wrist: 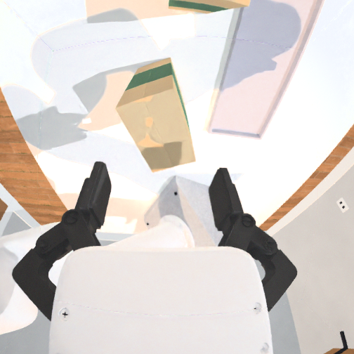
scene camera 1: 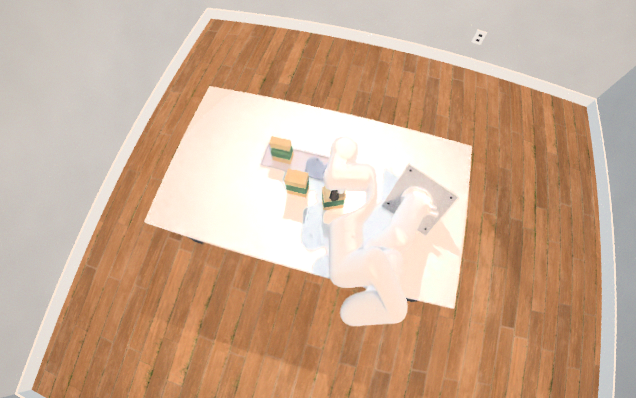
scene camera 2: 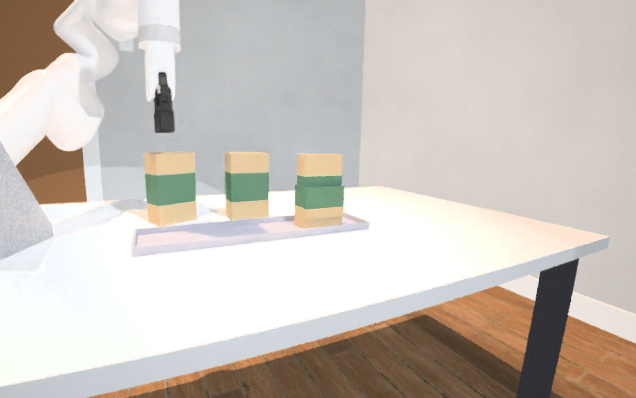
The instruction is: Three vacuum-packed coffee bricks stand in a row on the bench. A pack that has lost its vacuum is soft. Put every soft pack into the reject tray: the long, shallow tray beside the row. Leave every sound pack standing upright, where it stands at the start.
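Where they show: gripper, between the fingertips: (scene camera 2: 164, 132); arm's base, origin of its link: (scene camera 1: 417, 201).
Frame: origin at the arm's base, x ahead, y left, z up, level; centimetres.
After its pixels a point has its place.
Note:
Three tan packs with green bands stand upright. One pack (scene camera 1: 281, 149) {y 3.6, x 57.7, z -0.3 cm} (scene camera 2: 319, 200) {y -0.6, x 58.1, z -5.3 cm} stands in the end of the long, shallow, pale tray (scene camera 1: 300, 159) {y -0.3, x 51.7, z -10.8 cm} (scene camera 2: 200, 236) {y -1.4, x 36.7, z -10.8 cm} (wrist: 245, 107) farthest from the arm's base; its green band shows a step. The middle pack (scene camera 1: 297, 183) {y 15.1, x 44.1, z 2.6 cm} (scene camera 2: 247, 186) {y 10.2, x 45.6, z -4.0 cm} (wrist: 212, 6) stands on the bench beside the tray, partly cut off in the wrist view. The third pack (scene camera 1: 333, 201) {y 13.9, x 29.3, z -1.9 cm} (scene camera 2: 171, 189) {y 9.1, x 30.8, z -4.1 cm} (wrist: 157, 117) stands nearest the arm's base. My gripper (scene camera 1: 334, 195) {y 11.4, x 29.6, z 6.8 cm} (scene camera 2: 164, 129) {y 11.4, x 29.6, z 6.8 cm} (wrist: 161, 175) is open and empty, above this third pack and not touching it.
The white bench (scene camera 1: 225, 150) {y 10.4, x 84.8, z -11.2 cm} (scene camera 2: 425, 250) {y -15.4, x 71.8, z -11.2 cm} carries the arm's grey base plate (scene camera 1: 442, 195) {y -3.2, x -7.0, z 7.2 cm} (wrist: 200, 200). The arm (scene camera 1: 350, 240) {y 35.0, x 16.9, z 38.9 cm} (scene camera 2: 45, 105) {y 14.8, x 7.1, z 11.9 cm} reaches over the bench and hides part of the tray in scene camera 1. A bench leg (scene camera 2: 550, 320) stands below the corner.

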